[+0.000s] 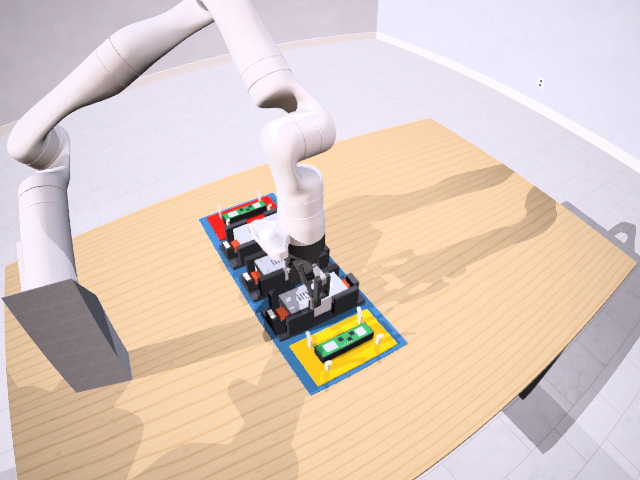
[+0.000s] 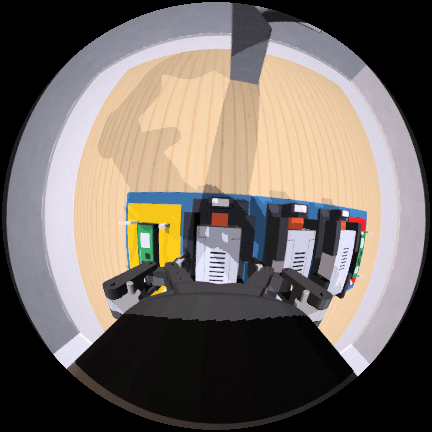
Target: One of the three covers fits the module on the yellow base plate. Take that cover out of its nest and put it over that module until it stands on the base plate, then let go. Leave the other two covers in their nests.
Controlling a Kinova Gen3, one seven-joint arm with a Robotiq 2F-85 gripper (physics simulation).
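Where they show: gripper, fingertip midpoint: (image 1: pixel 304 293) (image 2: pixel 218 263); arm's base, link origin: (image 1: pixel 54 296).
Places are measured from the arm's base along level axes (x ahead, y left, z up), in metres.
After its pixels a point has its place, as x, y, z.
Note:
A green-topped module (image 1: pixel 343 341) @(0.458, -0.096, -0.196) (image 2: pixel 146 250) @(0.447, -0.092, -0.196) lies on the yellow base plate (image 1: pixel 312 367) @(0.390, -0.116, -0.216) (image 2: pixel 170 212) @(0.385, -0.070, -0.216), with white posts around it. Three pale grey covers with slots sit in black nests in a row: the one nearest the yellow plate (image 1: pixel 293 302) @(0.402, 0.004, -0.172) (image 2: pixel 218 245) @(0.407, 0.010, -0.172), the middle one (image 1: pixel 267 265) @(0.387, 0.112, -0.172) (image 2: pixel 301 245) @(0.390, 0.116, -0.172) and the far one (image 1: pixel 241 235) @(0.362, 0.219, -0.172) (image 2: pixel 345 242) @(0.374, 0.218, -0.172). My gripper (image 1: pixel 311 293) @(0.427, 0.014, -0.169) (image 2: pixel 218 263) @(0.427, 0.014, -0.169) is open and empty, low over the cover nearest the yellow plate. Its fingers stand toward that cover's two long sides; the tips are partly hidden.
A red base plate (image 1: pixel 215 227) @(0.318, 0.322, -0.216) with another green module (image 1: pixel 245 210) @(0.399, 0.331, -0.196) (image 2: pixel 361 256) @(0.398, 0.340, -0.195) and white posts is at the far end of the blue board (image 1: pixel 283 349) @(0.357, -0.057, -0.221) (image 2: pixel 165 197) @(0.364, -0.085, -0.220). Black nest walls stand close beside the fingers. A grey pedestal (image 1: pixel 77 335) @(0.016, -0.035, -0.063) (image 2: pixel 247 60) @(0.060, -0.001, -0.153) carries the arm.

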